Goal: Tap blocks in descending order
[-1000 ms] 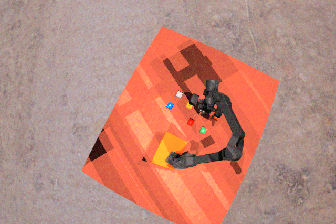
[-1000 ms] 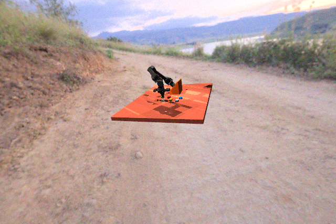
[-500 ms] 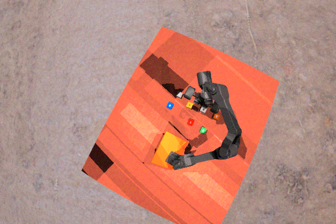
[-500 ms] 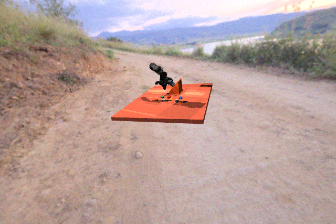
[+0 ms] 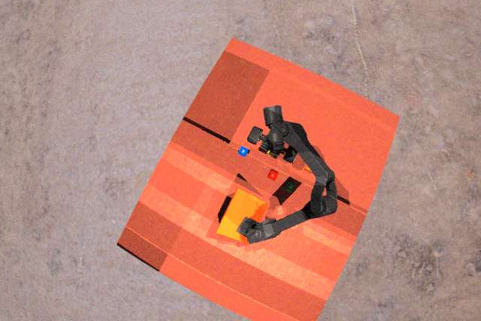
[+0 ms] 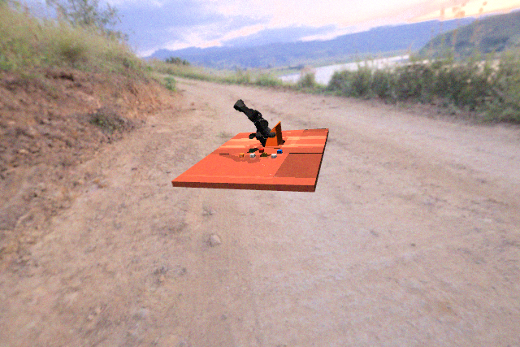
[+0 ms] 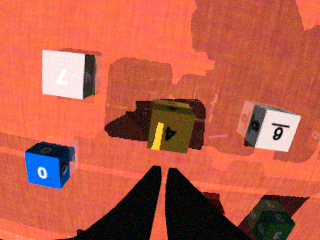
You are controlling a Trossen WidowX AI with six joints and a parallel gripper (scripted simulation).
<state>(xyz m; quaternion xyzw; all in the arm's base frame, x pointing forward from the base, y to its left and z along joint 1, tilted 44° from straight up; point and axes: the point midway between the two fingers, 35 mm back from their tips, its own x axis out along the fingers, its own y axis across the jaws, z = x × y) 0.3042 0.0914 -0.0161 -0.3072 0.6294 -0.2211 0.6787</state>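
Now: the yellow block 5 cm below my gripper tip and 1 cm ahead of it. From my gripper tip the other things lie so: white block (9 cm to the right, 5 cm below, 3 cm ahead); dark grey block (8 cm to the left, 5 cm below, 3 cm ahead); red block (8 cm behind, 6 cm to the right, 5 cm below).
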